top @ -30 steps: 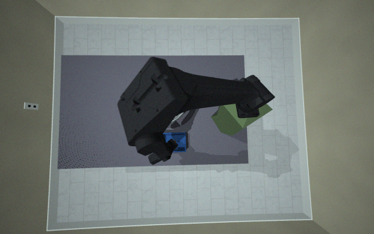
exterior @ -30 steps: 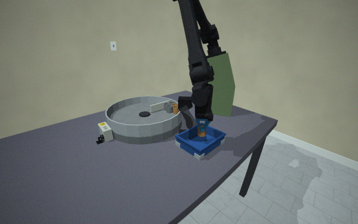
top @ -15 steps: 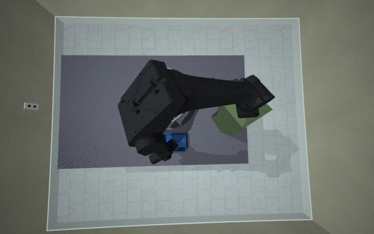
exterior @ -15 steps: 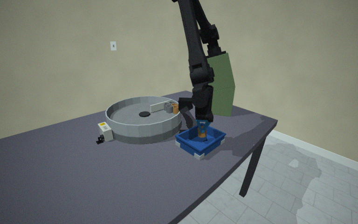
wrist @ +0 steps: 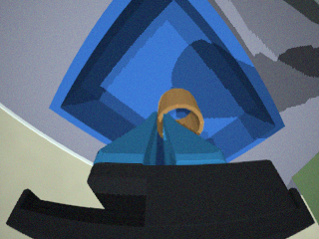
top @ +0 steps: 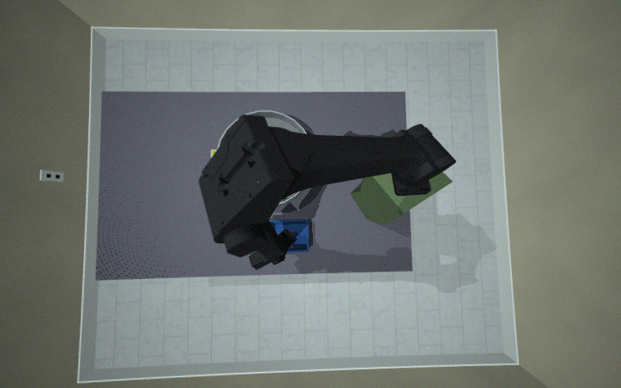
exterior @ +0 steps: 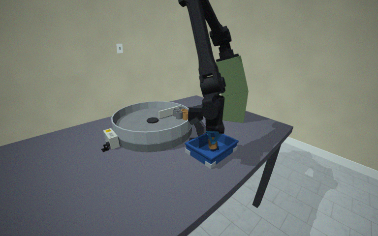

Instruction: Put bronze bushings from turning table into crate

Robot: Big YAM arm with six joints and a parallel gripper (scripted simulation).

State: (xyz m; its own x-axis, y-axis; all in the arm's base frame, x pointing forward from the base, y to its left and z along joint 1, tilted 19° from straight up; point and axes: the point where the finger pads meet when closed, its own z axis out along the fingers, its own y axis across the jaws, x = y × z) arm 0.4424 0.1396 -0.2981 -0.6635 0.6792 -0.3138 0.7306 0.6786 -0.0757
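Right now the blue crate is 30 mm below my hand, 10 mm to the right of it and 10 mm behind it. Also, from my hand: grey turning table: 360 mm to the right, 60 mm ahead, 10 mm below.
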